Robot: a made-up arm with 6 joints.
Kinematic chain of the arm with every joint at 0, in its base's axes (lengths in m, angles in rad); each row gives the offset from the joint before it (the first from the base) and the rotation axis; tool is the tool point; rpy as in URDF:
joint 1: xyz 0 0 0.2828 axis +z
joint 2: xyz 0 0 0 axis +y
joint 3: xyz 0.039 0 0.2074 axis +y
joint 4: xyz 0.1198 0 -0.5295 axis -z
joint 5: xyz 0 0 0 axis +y
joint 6: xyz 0.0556 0 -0.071 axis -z
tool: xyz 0 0 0 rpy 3.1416 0 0
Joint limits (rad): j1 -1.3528..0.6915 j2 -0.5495..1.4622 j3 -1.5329..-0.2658 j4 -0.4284..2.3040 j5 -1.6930..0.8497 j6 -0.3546..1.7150
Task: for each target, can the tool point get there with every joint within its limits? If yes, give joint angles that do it. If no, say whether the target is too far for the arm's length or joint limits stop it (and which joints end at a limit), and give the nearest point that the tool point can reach.
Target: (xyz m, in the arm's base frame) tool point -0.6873 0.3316 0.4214
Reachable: no: joint limits stop it (at a limit: joint 2, joint 3, joint 4) | nearest point -0.2755 0.1329 -0.0071 | short by 0.627 m
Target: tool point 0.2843 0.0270 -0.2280
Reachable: yes | joints 0.0628 0.9323 -0.7647 -0.1204 -0.3301 1.5445
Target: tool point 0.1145 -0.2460 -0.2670
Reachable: yes | joints -1.1163 1.2857 -1.0187 0.0570 -0.8536 0.1567
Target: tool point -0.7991 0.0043 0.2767
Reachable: no: joint limits stop it (at a limit: joint 2, joint 3, joint 4) | nearest point -0.3160 0.0017 -0.0203 | short by 0.567 m
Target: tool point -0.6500 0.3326 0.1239
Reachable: no: joint limits stop it (at a limit: joint 2, joint 3, joint 4) | nearest point -0.2865 0.1466 -0.0322 | short by 0.437 m
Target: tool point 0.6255 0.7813 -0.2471
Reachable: no: too far | nearest point 0.4845 0.4310 -0.0676 | short by 0.418 m
